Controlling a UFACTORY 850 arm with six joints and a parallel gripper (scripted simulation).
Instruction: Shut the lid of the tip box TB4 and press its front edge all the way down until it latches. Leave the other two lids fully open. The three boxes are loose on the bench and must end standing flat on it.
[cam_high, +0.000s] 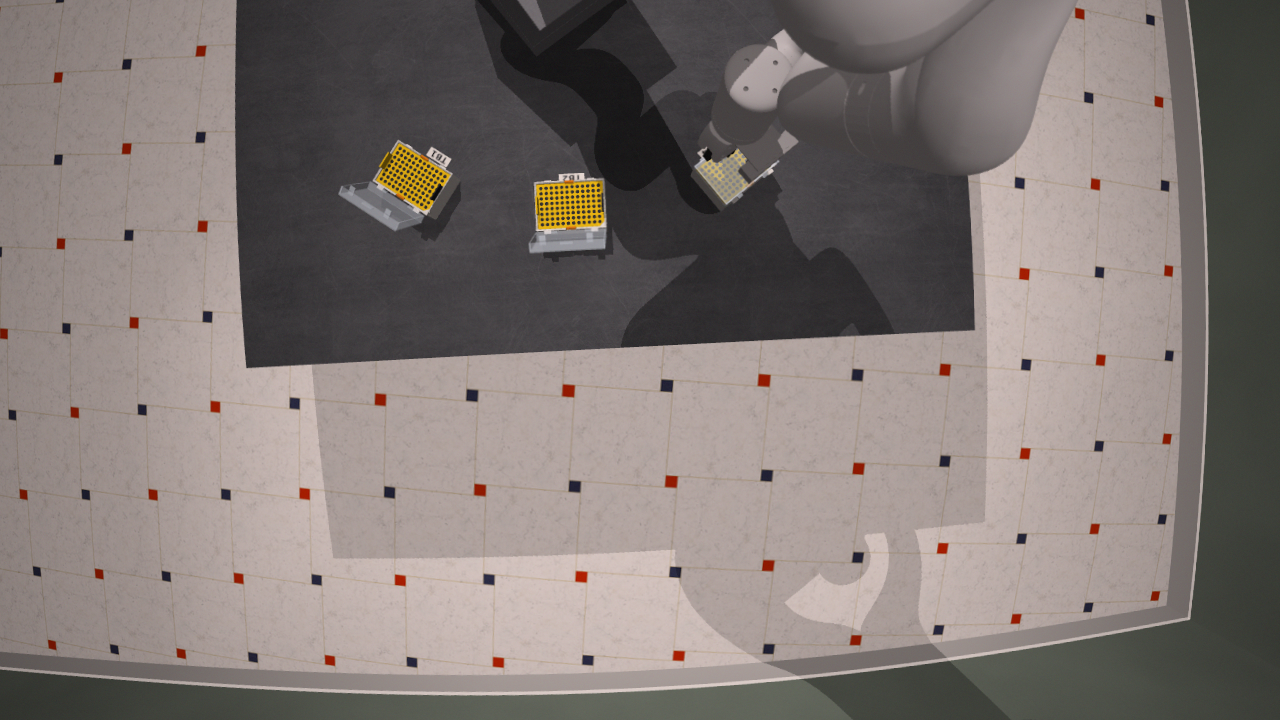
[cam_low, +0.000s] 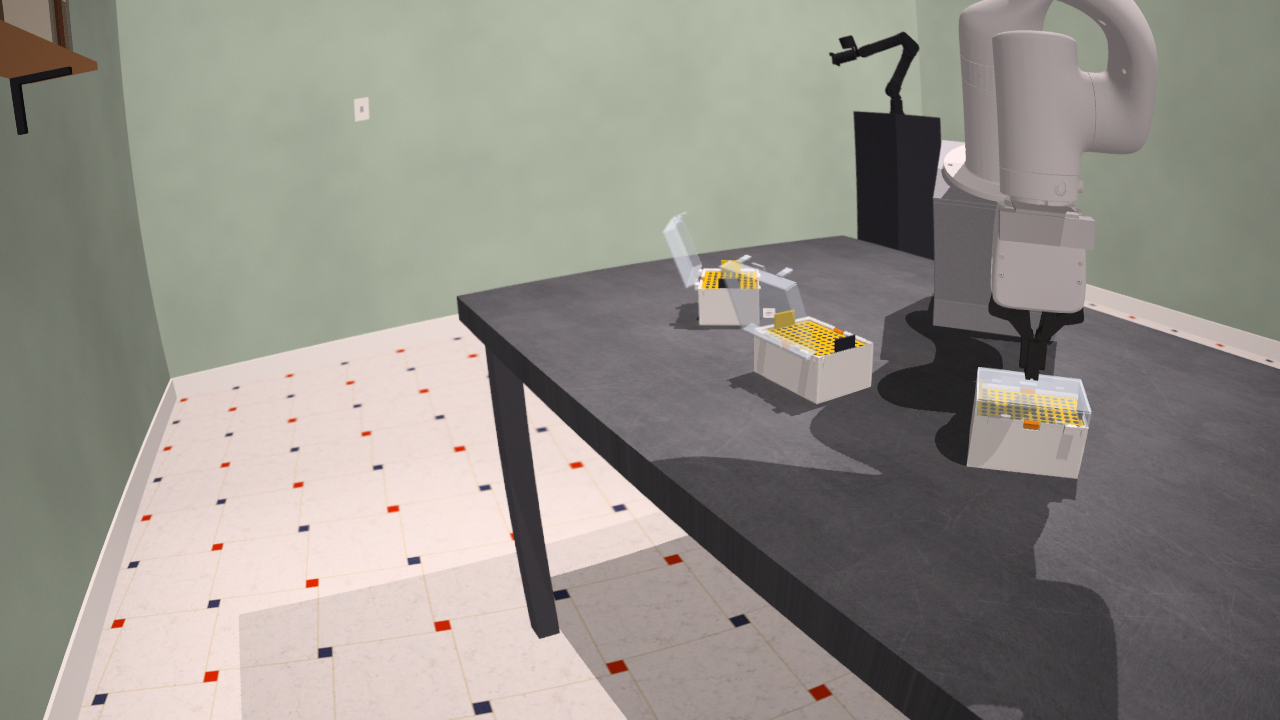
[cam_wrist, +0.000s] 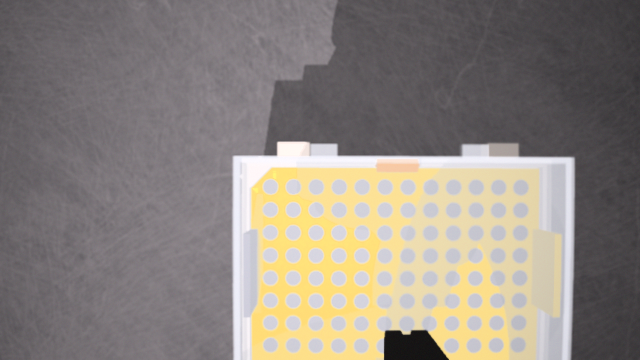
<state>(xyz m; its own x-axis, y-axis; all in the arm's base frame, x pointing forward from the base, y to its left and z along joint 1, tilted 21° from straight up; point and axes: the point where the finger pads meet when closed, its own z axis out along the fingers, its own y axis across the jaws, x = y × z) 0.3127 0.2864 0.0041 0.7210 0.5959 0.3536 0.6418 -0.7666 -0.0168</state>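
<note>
The clear lid is 2 cm ahead of my hand, 2 cm to the left of it and 3 cm below it. Round my hand: tip box 2 cm ahead, 2 cm to the left, 5 cm below; then label 2 cm behind, 2 cm to the right, 9 cm below.
</note>
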